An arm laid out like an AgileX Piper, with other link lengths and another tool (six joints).
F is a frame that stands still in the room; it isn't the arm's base.
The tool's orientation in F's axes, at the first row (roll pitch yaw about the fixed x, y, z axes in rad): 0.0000, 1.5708, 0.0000
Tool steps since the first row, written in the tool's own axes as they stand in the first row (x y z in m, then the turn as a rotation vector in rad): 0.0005, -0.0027, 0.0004, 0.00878, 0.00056, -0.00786; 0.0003, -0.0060, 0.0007, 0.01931, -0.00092, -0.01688; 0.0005, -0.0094, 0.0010, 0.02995, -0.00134, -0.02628; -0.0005, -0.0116, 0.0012, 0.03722, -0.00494, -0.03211; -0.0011, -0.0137, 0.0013, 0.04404, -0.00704, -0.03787; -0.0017, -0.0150, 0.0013, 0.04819, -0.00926, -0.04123; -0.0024, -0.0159, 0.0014, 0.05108, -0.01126, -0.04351; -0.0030, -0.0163, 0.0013, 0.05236, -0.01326, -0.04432
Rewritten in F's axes. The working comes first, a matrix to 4 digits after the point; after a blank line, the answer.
The tool's axes in the first row as the columns of a matrix, in F's axes (used below as rounded here):
0.0000, 0.0000, 1.0000
0.0000, 1.0000, 0.0000
-1.0000, 0.0000, 0.0000

0.0004, -0.0027, -0.0005, -0.00786, 0.00056, -0.00878; 0.0007, -0.0060, -0.0003, -0.01688, -0.00092, -0.01931; 0.0010, -0.0094, -0.0005, -0.02628, -0.00134, -0.02995; 0.0012, -0.0116, 0.0005, -0.03211, -0.00494, -0.03722; 0.0013, -0.0137, 0.0011, -0.03787, -0.00704, -0.04404; 0.0013, -0.0150, 0.0017, -0.04123, -0.00926, -0.04819; 0.0014, -0.0159, 0.0024, -0.04351, -0.01126, -0.05108; 0.0013, -0.0163, 0.0030, -0.04432, -0.01326, -0.05236
